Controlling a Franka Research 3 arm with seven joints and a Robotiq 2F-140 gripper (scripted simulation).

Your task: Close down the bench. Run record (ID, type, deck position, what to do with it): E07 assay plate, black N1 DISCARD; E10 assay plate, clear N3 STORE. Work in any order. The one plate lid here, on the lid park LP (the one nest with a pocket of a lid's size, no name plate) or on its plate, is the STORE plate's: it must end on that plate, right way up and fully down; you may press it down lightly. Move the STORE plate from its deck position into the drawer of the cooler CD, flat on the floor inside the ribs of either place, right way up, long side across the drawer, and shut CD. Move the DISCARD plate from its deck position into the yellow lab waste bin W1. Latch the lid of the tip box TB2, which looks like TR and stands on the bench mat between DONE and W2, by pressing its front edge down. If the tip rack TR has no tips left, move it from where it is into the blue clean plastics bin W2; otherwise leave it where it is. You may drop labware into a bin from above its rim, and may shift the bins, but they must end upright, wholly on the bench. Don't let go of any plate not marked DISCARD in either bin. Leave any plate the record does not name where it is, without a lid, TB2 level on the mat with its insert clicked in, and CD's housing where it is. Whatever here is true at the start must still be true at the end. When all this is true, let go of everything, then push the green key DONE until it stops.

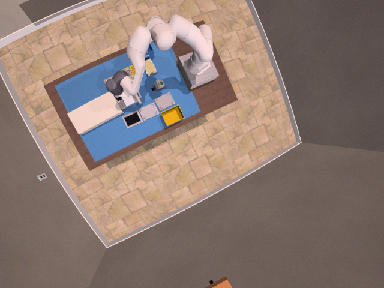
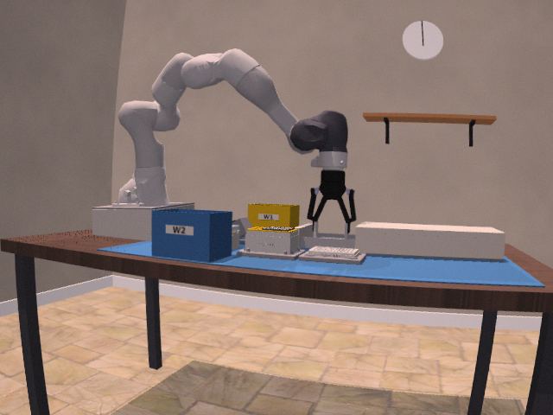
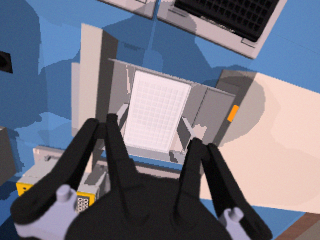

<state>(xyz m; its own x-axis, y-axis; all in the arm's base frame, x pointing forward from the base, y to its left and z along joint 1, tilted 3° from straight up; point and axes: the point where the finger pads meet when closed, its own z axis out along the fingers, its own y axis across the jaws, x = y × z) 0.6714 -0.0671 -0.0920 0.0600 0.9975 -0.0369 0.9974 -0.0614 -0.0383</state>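
Right now my hand is 2 cm above the white plate lid. Round my hand: clear plate 3 cm ahead, 19 cm to the right, 2 cm below; drawer 4 cm ahead, 2 cm below; cooler CD 17 cm ahead, 1 cm to the right, 1 cm below.
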